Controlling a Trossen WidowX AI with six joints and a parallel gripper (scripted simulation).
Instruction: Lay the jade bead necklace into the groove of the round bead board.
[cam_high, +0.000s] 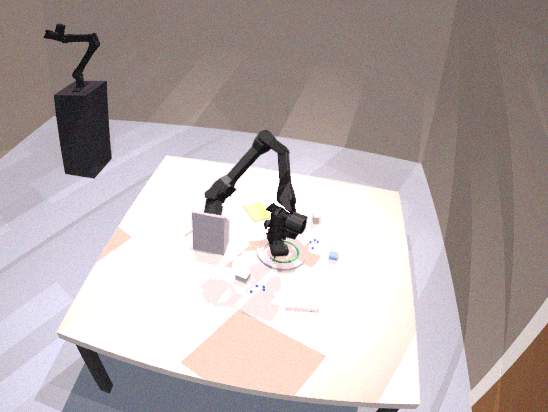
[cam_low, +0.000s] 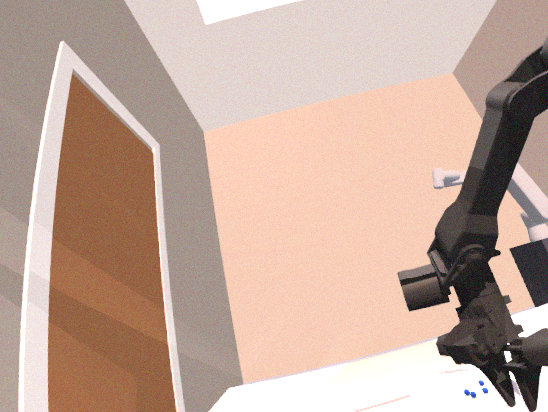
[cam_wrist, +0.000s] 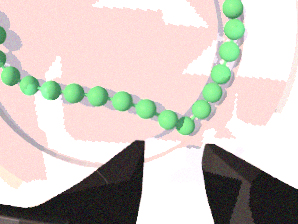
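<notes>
Right now my gripper tip is 50 mm to the right of the round white bead board, 30 mm short of it and 30 mm above it. Round my gripper tip: yellow sheet 300 mm to the left, 110 mm behind, 40 mm below; then thin rod 240 mm to the right, 140 mm ahead, 40 mm below; then blue block 240 mm ahead, 70 mm to the left, 30 mm below.
</notes>
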